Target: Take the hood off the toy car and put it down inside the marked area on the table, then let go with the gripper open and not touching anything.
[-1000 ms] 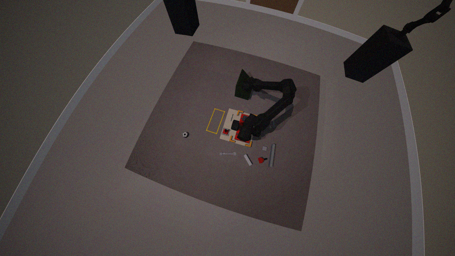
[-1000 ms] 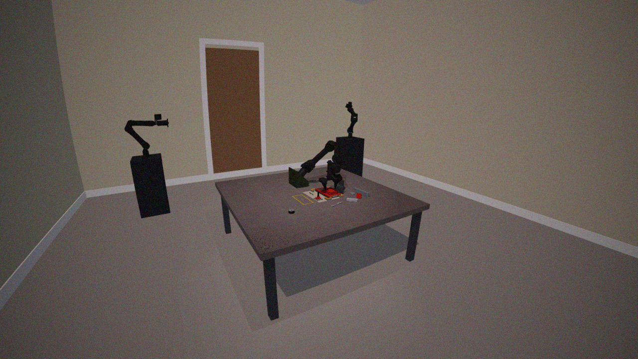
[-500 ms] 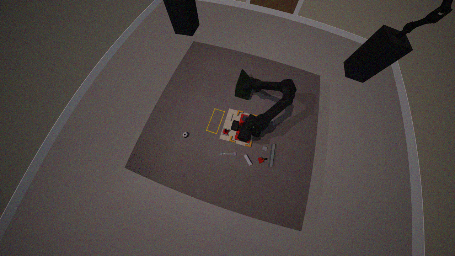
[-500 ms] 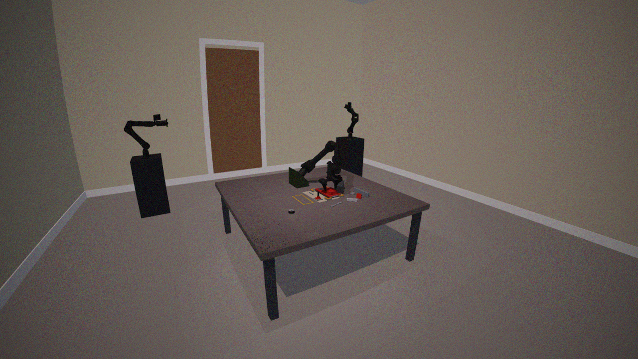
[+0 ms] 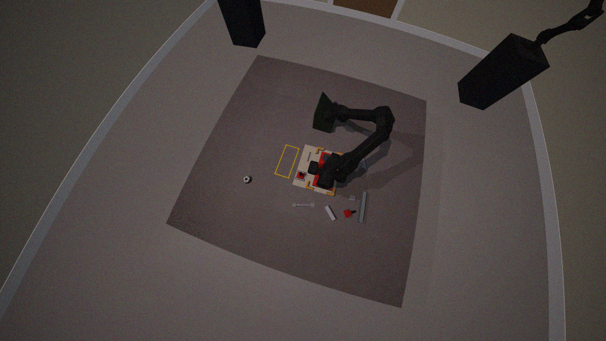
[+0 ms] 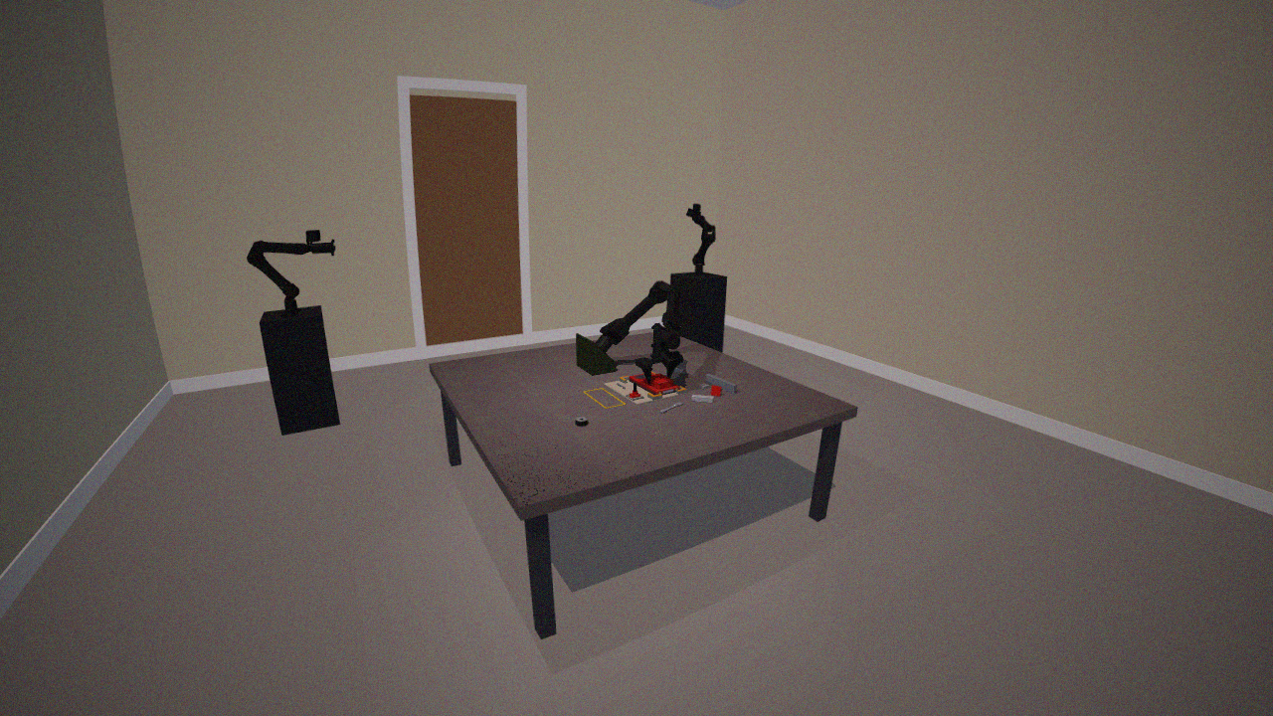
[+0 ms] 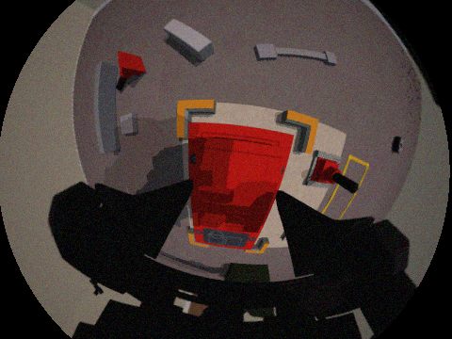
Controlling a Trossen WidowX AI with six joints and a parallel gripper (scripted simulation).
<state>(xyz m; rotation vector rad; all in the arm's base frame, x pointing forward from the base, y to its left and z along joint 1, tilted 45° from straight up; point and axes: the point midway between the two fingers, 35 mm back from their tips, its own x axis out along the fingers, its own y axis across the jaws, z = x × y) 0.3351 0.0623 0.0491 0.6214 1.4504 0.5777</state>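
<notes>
The hood is right at my gripper tip. From my gripper tip the other things lie so: white wheel: 400 mm to the right, 130 mm ahead, 30 mm below.
</notes>
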